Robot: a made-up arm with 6 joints.
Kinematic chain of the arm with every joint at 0, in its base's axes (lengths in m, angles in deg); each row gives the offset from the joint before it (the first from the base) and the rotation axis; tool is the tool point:
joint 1: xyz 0 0 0.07 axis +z
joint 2: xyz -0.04 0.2 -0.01 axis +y
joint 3: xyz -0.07 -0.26 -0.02 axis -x
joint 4: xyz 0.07 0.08 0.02 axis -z
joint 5: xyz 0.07 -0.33 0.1 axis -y
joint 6: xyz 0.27 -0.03 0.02 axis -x
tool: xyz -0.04 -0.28 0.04
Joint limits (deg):
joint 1: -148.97..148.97
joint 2: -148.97..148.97
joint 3: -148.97..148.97
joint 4: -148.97..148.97
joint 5: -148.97..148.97
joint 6: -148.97..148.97
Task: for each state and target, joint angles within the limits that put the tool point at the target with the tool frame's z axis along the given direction. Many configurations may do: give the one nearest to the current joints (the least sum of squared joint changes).
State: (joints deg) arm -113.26 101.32 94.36 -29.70 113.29 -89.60
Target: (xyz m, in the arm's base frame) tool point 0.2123 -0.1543 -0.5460 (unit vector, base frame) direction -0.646 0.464 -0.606
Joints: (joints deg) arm -148.97 121.75 67.51 -63.51 127.92 -42.80
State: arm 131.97 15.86 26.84 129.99 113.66 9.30
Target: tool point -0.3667 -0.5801 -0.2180 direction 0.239 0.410 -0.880
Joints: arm 110.47 22.79 48.33 143.71 138.10 8.29
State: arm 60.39 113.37 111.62 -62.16 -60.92 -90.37
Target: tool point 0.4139 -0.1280 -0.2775 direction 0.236 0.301 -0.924
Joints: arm 76.98 72.49 135.58 -97.97 -21.12 -99.31
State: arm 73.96 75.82 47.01 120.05 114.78 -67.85
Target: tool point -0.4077 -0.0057 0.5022 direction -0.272 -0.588 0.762
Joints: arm 85.06 76.77 58.37 115.82 127.88 -87.02
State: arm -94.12 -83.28 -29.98 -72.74 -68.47 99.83
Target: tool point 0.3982 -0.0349 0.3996 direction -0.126 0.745 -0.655
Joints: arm -79.30 -39.60 -22.12 -85.53 -69.87 94.47
